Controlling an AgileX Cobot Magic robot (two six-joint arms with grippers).
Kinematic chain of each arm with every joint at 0, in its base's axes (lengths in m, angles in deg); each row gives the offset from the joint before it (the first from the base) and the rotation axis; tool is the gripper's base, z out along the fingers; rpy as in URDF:
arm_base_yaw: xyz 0 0 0.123 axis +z
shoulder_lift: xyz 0 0 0 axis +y
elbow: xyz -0.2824 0 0.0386 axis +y
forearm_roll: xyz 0.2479 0 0.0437 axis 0.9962 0 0.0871
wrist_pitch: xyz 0 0 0 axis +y
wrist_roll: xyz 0.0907 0 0.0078 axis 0.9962 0 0.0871
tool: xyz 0 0 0 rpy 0 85 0
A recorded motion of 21 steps. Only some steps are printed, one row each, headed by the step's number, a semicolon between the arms.
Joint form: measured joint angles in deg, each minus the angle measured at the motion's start. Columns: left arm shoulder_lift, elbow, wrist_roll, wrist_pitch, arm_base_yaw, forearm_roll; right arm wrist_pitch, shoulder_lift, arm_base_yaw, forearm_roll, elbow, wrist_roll.
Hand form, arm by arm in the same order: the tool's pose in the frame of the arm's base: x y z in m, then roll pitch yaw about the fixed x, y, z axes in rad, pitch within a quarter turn. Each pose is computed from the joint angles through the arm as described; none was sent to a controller.
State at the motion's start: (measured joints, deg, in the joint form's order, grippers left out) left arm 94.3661 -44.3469 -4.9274 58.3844 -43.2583 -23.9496; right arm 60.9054 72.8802 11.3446 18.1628 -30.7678 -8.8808
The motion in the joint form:
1: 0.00 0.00 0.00 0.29 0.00 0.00; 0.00 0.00 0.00 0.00 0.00 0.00
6: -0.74 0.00 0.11 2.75 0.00 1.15; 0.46 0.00 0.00 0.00 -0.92 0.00
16: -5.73 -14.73 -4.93 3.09 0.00 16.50; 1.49 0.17 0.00 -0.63 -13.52 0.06
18: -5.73 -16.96 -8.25 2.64 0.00 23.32; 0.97 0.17 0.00 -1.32 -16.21 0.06
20: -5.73 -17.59 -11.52 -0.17 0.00 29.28; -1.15 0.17 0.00 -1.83 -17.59 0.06
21: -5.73 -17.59 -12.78 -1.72 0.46 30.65; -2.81 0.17 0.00 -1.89 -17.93 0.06
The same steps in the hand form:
1: 0.1501 -0.1846 0.1561 -2.8632 -0.2963 2.6933; 0.1486 0.0551 0.1835 2.8661 -0.1188 -2.9467
6: 0.1472 -0.1810 0.1598 -2.8730 -0.3205 2.6683; 0.1513 0.0558 0.1869 2.8646 -0.1104 -2.9445
16: 0.1935 -0.1964 0.2317 -3.0137 0.0444 2.6197; 0.1917 0.0633 0.2360 2.8721 0.0891 -2.9353
18: 0.2052 -0.1943 0.2408 -3.1051 0.1106 2.6234; 0.2001 0.0639 0.2475 2.8849 0.1446 -2.9317
20: 0.2153 -0.1927 0.2446 3.1071 0.1915 2.6283; 0.2071 0.0641 0.2540 2.8977 0.2041 -2.9363
21: 0.2198 -0.1915 0.2452 3.0975 0.2237 2.6444; 0.2106 0.0644 0.2560 2.9016 0.2378 -2.9427

